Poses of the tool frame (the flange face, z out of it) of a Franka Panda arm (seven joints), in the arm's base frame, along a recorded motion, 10 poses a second.
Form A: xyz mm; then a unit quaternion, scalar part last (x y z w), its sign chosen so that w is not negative.
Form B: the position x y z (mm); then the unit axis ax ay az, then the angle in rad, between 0 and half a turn. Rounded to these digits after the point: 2 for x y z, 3 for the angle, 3 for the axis.
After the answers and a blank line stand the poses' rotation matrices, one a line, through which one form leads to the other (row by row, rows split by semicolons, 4 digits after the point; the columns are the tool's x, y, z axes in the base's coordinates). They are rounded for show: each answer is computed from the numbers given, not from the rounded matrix.
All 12 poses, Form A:
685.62 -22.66 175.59 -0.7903 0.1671 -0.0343 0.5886
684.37 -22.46 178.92 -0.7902 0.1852 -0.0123 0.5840
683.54 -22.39 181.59 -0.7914 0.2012 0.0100 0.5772
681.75 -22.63 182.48 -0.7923 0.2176 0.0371 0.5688
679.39 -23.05 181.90 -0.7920 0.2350 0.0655 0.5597
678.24 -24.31 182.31 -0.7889 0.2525 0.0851 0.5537
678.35 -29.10 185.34 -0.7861 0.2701 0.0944 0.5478
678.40 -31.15 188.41 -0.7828 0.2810 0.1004 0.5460
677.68 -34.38 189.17 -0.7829 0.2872 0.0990 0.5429
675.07 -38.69 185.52 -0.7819 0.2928 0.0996 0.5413
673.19 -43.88 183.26 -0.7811 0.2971 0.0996 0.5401
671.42 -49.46 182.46 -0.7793 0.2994 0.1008 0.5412
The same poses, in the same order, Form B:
685.62 -22.66 175.59 -0.977 0.207 -0.042 1.883
684.37 -22.46 178.92 -0.974 0.228 -0.015 1.894
683.54 -22.39 181.59 -0.969 0.246 0.012 1.911
681.75 -22.63 182.48 -0.963 0.265 0.045 1.931
679.39 -23.05 181.90 -0.956 0.284 0.079 1.954
678.24 -24.31 182.31 -0.947 0.303 0.102 1.968
678.35 -29.10 185.34 -0.940 0.323 0.113 1.982
678.40 -31.15 188.41 -0.934 0.335 0.120 1.986
677.68 -34.38 189.17 -0.932 0.342 0.118 1.994
675.07 -38.69 185.52 -0.930 0.348 0.118 1.998
673.19 -43.88 183.26 -0.928 0.353 0.118 2.000
671.42 -49.46 182.46 -0.927 0.356 0.120 1.998

0.9418 -0.2237 0.2509; -0.3045 -0.2513 0.9188; -0.1425 -0.9417 -0.3048
0.9311 -0.2783 0.2358; -0.3071 -0.2492 0.9185; -0.1969 -0.9276 -0.3175
0.9188 -0.3300 0.2164; -0.3069 -0.2528 0.9176; -0.2481 -0.9095 -0.3335
0.9025 -0.3870 0.1888; -0.3026 -0.2582 0.9175; -0.3063 -0.8852 -0.3502
0.8810 -0.4455 0.1593; -0.2989 -0.2631 0.9173; -0.3668 -0.8557 -0.3649
0.8580 -0.4927 0.1454; -0.3042 -0.2593 0.9167; -0.4139 -0.8307 -0.3723
0.8363 -0.5281 0.1475; -0.3213 -0.2539 0.9123; -0.4444 -0.8103 -0.3819
0.8219 -0.5496 0.1497; -0.3303 -0.2458 0.9113; -0.4641 -0.7984 -0.3836
0.8154 -0.5572 0.1568; -0.3422 -0.2455 0.9070; -0.4669 -0.7932 -0.3909
0.8087 -0.5657 0.1612; -0.3500 -0.2425 0.9048; -0.4727 -0.7881 -0.3942
0.8036 -0.5717 0.1653; -0.3565 -0.2401 0.9029; -0.4765 -0.7846 -0.3968
0.8004 -0.5757 0.1670; -0.3575 -0.2349 0.9039; -0.4812 -0.7831 -0.3939

